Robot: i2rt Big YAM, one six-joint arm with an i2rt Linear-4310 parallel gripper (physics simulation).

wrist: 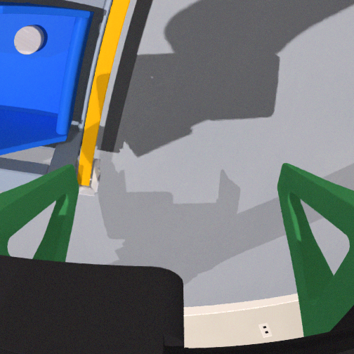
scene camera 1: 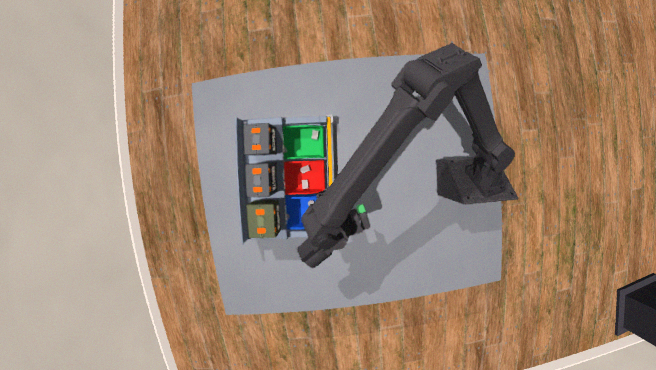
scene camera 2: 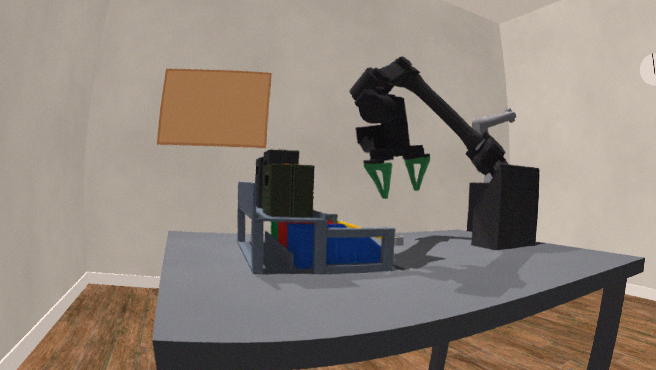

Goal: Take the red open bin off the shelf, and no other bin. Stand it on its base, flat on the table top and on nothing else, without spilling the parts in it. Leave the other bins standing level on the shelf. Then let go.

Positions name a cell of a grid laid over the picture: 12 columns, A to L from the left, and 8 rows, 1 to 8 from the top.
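Labels:
Olive case: scene camera 1 (E5), scene camera 2 (F5); out of frame in the wrist view.

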